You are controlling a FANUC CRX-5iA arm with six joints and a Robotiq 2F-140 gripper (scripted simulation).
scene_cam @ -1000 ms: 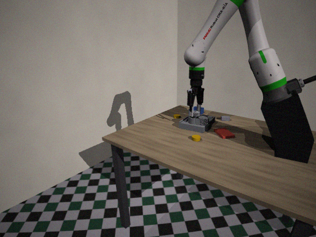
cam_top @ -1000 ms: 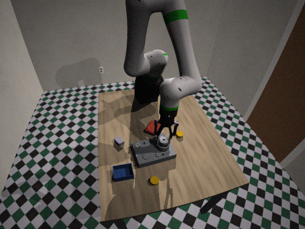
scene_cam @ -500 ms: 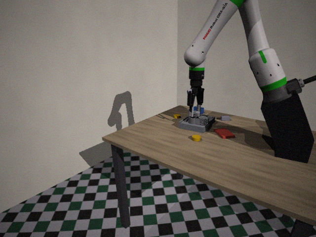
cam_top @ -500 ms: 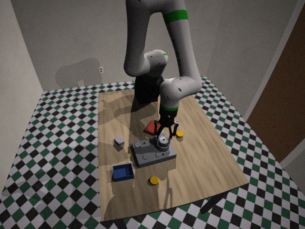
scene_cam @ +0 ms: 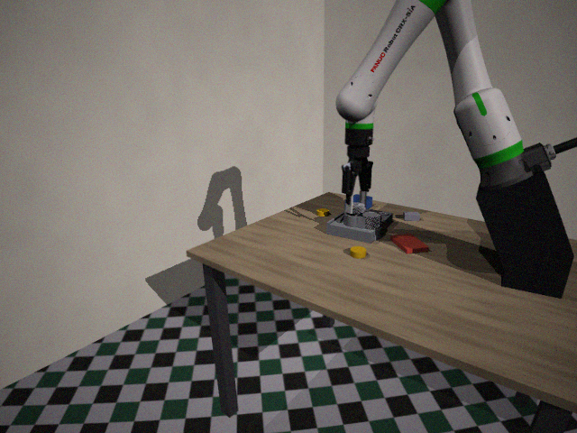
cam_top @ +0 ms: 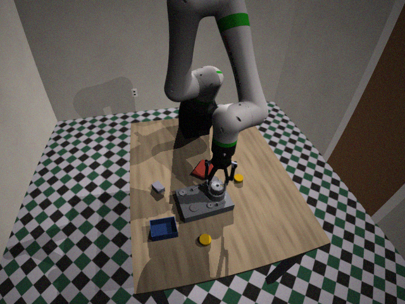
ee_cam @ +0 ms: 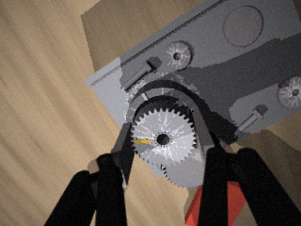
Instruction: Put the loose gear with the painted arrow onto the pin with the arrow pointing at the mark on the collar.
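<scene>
Now: hand 20 mm above the gear. Also, from my hand: small grey block: 240 mm to the right, 160 mm behind, 100 mm below; then red block: 200 mm behind, 110 mm below, 30 mm to the left; then grey bolt: 80 mm to the right, 70 mm below, 70 mm behind.
</scene>
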